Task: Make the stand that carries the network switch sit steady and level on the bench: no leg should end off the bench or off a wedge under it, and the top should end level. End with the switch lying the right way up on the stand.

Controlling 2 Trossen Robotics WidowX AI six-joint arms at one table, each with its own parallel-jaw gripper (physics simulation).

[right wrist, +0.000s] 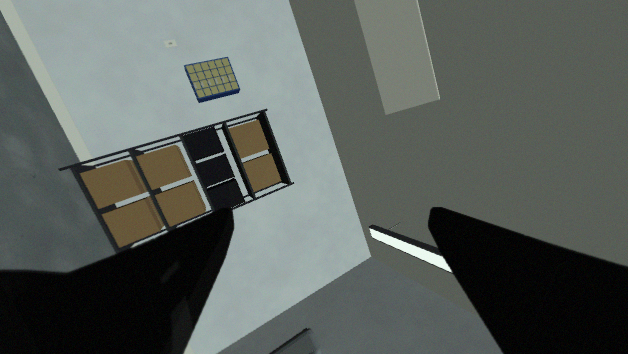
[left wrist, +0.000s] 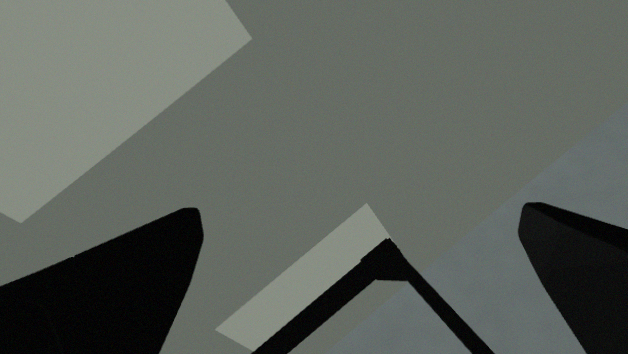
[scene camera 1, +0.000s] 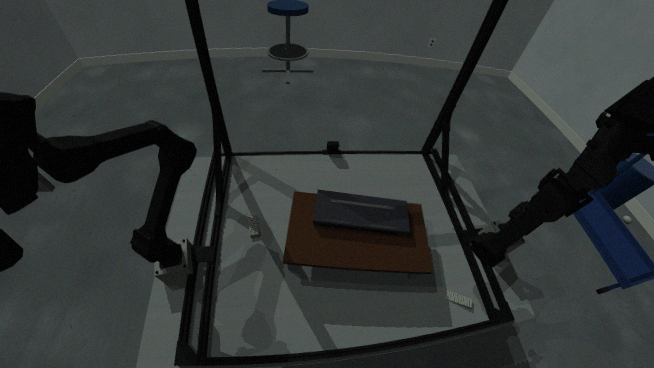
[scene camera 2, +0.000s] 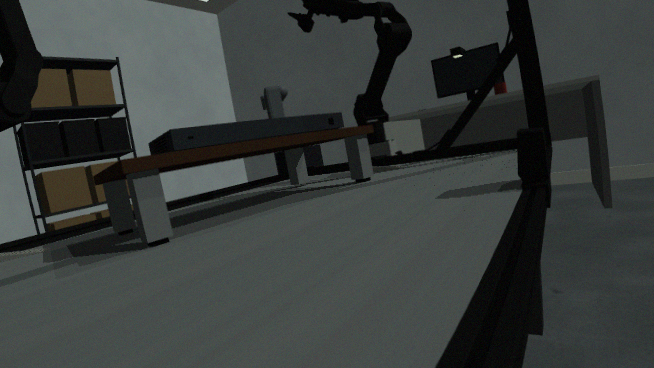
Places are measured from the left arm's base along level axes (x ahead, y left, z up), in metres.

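Where they show: left gripper, between the fingertips: (left wrist: 356,220); right gripper, between the fingertips: (right wrist: 332,216) (scene camera 2: 292,2); right arm's base, origin of its link: (scene camera 1: 170,256) (scene camera 2: 376,143).
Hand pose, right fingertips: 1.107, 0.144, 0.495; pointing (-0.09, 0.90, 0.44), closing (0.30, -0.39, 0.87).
Observation:
Things, the pixels of their top centre, and the offset from my right fingertips, as dx, dy, dz.
- dark network switch, centre of its top: (scene camera 2: 251,125) (scene camera 1: 363,210) -0.603, -0.287, -0.477
- ribbed pale wedge, centre of its top: (scene camera 2: 385,164) (scene camera 1: 252,222) -0.263, -0.346, -0.593
The stand has a brown top (scene camera 1: 347,252) (scene camera 2: 252,145) on grey legs (scene camera 2: 359,157) (scene camera 2: 155,208) and stands mid-bench. The dark network switch (scene camera 1: 362,212) (scene camera 2: 245,132) lies flat on it, toward the back. I cannot tell whether the top is level. One ribbed pale wedge (scene camera 1: 253,224) lies on the bench left of the stand. Another wedge (scene camera 1: 460,299) lies at the front right. Both are apart from the legs. My right gripper (scene camera 2: 298,20) (right wrist: 328,214) is open, raised high and pointing at the ceiling. One finger of my left gripper (left wrist: 168,267) shows, also against the ceiling, and it holds nothing.
A black frame (scene camera 1: 217,120) rings the bench, with a small camera block (scene camera 1: 333,147) on its back rail. My right arm (scene camera 1: 165,190) stands outside the left rail and my left arm (scene camera 1: 490,246) by the right rail. A grey shape (scene camera 2: 274,100) rises behind the stand.

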